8 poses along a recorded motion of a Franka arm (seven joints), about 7.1 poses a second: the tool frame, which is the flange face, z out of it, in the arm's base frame.
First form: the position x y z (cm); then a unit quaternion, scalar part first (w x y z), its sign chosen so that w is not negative.
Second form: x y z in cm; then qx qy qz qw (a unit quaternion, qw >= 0). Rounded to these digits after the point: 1 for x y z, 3 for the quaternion.
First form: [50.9 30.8 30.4 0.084 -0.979 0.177 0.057]
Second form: [50.9 30.8 30.4 -0.979 0.177 0.057 0.084]
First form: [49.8 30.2 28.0 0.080 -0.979 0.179 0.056]
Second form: [49.8 30.2 28.0 -0.979 0.179 0.056 0.080]
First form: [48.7 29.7 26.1 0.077 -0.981 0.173 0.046]
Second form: [48.7 29.7 26.1 -0.981 0.173 0.046 0.077]
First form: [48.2 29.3 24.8 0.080 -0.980 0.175 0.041]
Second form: [48.2 29.3 24.8 -0.980 0.175 0.041 0.080]
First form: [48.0 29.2 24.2 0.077 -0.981 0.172 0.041]
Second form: [48.0 29.2 24.2 -0.981 0.172 0.041 0.077]
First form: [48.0 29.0 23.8 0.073 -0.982 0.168 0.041]
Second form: [48.0 29.0 23.8 -0.982 0.168 0.041 0.073]
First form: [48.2 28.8 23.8 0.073 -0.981 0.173 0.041]
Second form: [48.2 28.8 23.8 -0.981 0.173 0.041 0.073]
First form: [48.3 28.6 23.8 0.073 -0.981 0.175 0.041]
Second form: [48.3 28.6 23.8 -0.981 0.175 0.041 0.073]
